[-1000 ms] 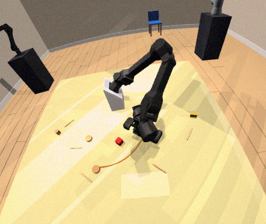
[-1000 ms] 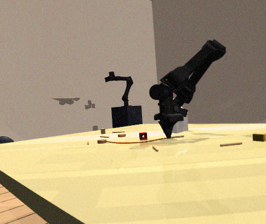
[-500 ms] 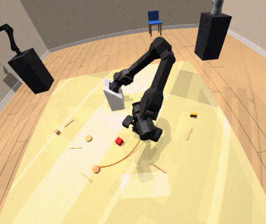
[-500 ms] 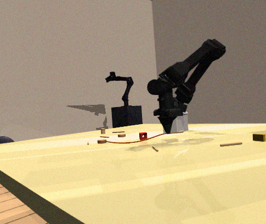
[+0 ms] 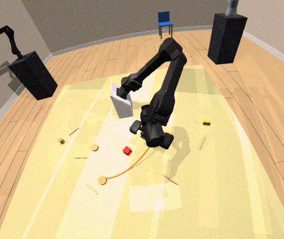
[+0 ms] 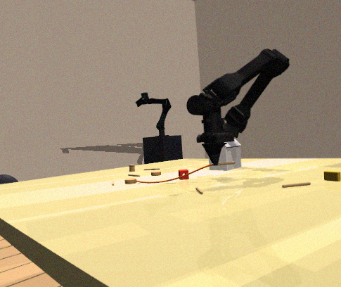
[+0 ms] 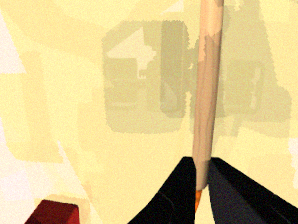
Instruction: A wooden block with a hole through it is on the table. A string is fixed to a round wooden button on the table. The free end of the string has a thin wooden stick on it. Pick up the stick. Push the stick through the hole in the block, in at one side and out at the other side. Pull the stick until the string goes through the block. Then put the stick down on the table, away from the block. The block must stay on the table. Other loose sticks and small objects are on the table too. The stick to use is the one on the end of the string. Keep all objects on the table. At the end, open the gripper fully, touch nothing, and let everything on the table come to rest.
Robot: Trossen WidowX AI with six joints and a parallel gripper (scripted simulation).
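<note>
My gripper tip is 130 mm to the left of the red block and 30 mm above it. From my gripper tip the other things lie so: thin wooden stick (10 mm to the left, 10 mm behind); yellow block (310 mm to the left, 80 mm behind, 40 mm below); round wooden button (260 mm to the right, 140 mm ahead, 40 mm below).
</note>
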